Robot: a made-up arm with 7 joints. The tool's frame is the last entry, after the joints. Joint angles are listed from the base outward.
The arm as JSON. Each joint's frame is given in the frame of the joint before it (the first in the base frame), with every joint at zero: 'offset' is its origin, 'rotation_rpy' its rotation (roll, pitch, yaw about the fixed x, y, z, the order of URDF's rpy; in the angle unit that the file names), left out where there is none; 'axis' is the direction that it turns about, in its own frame. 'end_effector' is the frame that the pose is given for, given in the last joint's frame.
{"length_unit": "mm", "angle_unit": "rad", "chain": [
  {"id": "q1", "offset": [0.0, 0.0, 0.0], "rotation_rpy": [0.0, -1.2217, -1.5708], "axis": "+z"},
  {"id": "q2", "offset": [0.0, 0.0, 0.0], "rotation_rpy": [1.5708, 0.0, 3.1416], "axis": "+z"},
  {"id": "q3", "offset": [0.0, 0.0, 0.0], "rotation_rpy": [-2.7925, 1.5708, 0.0], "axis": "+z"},
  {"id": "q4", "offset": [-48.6, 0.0, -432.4], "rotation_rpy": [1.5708, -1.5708, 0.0], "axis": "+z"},
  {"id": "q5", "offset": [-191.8, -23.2, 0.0], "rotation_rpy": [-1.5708, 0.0, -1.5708], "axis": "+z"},
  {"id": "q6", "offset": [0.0, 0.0, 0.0], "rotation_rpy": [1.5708, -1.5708, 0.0], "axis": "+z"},
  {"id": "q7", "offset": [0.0, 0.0, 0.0], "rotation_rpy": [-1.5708, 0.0, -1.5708], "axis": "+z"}
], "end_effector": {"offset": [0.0, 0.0, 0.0], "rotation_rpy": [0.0, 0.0, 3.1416]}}
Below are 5 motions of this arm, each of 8 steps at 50 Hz.
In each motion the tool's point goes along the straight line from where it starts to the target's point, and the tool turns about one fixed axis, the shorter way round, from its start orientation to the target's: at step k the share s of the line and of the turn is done. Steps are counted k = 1, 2, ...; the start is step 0. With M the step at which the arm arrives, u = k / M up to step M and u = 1 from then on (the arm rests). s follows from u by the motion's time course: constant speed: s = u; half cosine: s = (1 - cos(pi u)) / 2; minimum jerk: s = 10 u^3 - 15 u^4 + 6 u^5.
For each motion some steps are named. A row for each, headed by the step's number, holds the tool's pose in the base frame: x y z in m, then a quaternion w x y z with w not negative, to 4 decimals.
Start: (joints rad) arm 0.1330 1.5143 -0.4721 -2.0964 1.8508 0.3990 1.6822
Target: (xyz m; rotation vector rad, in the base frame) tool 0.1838 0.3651 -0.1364 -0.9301 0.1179 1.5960
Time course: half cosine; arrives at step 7
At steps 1, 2, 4, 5, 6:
1: 0.1692 0.3586 -0.1455 0.6331 -0.3857 0.0613 0.6683
2: 0.1714 0.3596 -0.1441 0.6286 -0.3880 0.0597 0.6714
4: 0.1778 0.3625 -0.1401 0.6145 -0.3951 0.0551 0.6806
5: 0.1809 0.3638 -0.1382 0.6078 -0.3984 0.0529 0.6849
6: 0.1830 0.3648 -0.1369 0.6031 -0.4006 0.0514 0.6878

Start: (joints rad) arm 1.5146 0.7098 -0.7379 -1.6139 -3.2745 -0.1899 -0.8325
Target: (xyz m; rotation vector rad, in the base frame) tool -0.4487 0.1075 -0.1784 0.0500 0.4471 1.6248
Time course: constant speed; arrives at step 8
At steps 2, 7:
2: -0.4609 0.0837 -0.1875 0.6216 0.0407 0.2037 0.7553
7: -0.4507 0.1035 -0.1799 0.6581 0.0252 0.1990 0.7257

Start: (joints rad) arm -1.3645 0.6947 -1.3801 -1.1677 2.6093 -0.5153 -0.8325
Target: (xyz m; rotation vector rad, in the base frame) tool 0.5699 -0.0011 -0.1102 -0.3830 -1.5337 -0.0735
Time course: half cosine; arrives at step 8
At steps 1, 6, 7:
1: 0.5660 0.0068 -0.0801 0.6811 -0.1785 -0.7072 -0.0642
6: 0.5693 0.0001 -0.1056 0.6997 -0.1731 -0.6921 -0.0378
7: 0.5697 -0.0008 -0.1090 0.7021 -0.1724 -0.6900 -0.0343

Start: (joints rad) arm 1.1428 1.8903 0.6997 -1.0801 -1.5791 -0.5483 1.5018
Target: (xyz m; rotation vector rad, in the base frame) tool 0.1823 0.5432 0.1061 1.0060 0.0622 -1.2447
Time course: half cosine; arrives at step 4
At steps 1, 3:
1: 0.1737 0.5461 0.0987 0.7064 0.4421 0.0293 -0.5520
3: 0.1808 0.5437 0.1048 0.6979 0.4494 0.0281 -0.5569

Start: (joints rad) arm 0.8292 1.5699 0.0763 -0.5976 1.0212 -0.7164 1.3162
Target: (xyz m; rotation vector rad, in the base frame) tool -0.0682 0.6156 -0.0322 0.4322 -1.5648 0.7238
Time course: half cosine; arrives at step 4
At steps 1, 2, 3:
1: -0.0552 0.6165 -0.0259 0.6293 0.1789 -0.6912 0.3069
2: -0.0606 0.6161 -0.0285 0.6298 0.1830 -0.6880 0.3107
3: -0.0660 0.6158 -0.0311 0.6302 0.1871 -0.6848 0.3145

